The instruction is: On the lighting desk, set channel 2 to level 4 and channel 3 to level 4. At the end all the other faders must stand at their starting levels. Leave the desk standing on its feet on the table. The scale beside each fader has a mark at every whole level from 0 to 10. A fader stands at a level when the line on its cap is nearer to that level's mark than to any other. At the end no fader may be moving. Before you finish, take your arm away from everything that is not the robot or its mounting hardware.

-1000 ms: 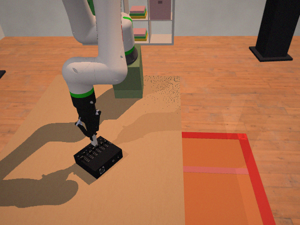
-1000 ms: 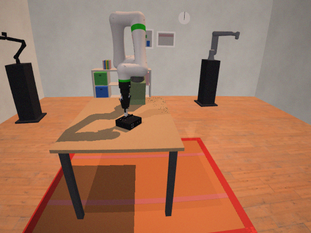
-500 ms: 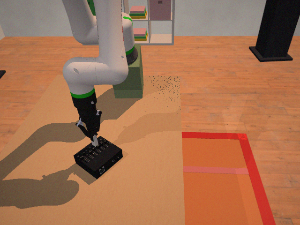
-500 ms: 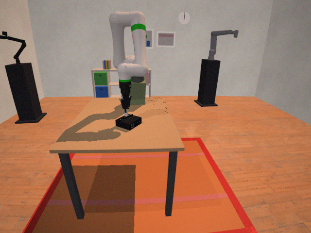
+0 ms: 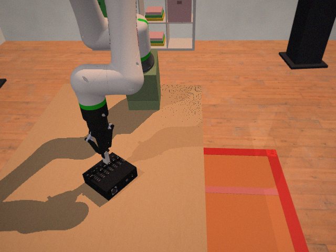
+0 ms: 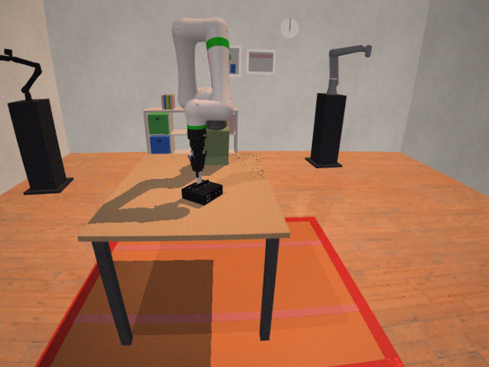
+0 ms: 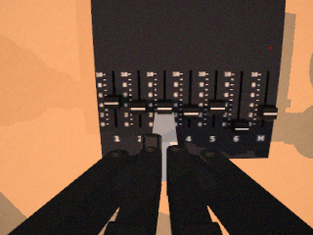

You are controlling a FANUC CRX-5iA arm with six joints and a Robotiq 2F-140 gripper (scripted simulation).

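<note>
The channel 3 fader cap is 1 cm ahead of my hand, 1 cm to the left of it and 3 cm below it. Round my hand: channel 1 fader cap (2 cm behind, 5 cm to the left, 3 cm below); channel 2 fader cap (3 cm to the left, 3 cm below); channel 6 fader cap (5 cm ahead, 4 cm to the right, 3 cm below).
</note>
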